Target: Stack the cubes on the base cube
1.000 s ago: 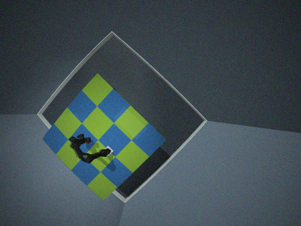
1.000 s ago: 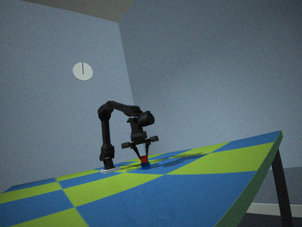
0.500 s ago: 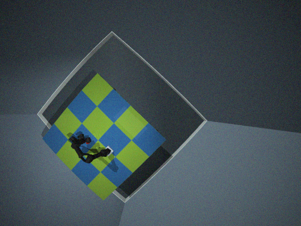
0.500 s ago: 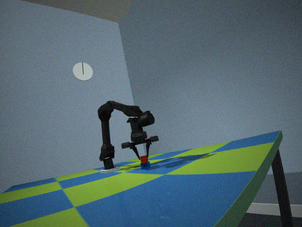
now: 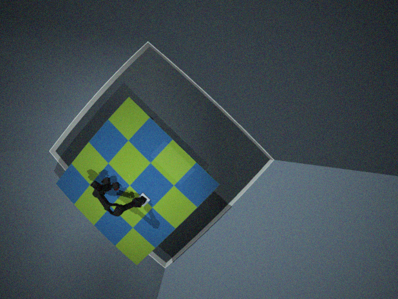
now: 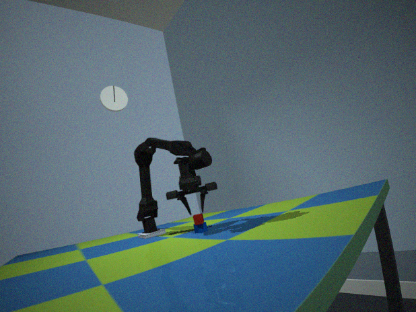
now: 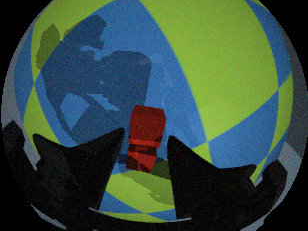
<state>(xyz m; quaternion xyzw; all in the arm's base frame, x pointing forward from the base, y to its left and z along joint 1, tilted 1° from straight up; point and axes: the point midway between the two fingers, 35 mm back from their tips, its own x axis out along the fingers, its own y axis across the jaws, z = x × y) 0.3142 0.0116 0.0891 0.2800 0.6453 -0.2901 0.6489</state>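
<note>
Now: the red cube 20 mm below my gripper tip.
</note>
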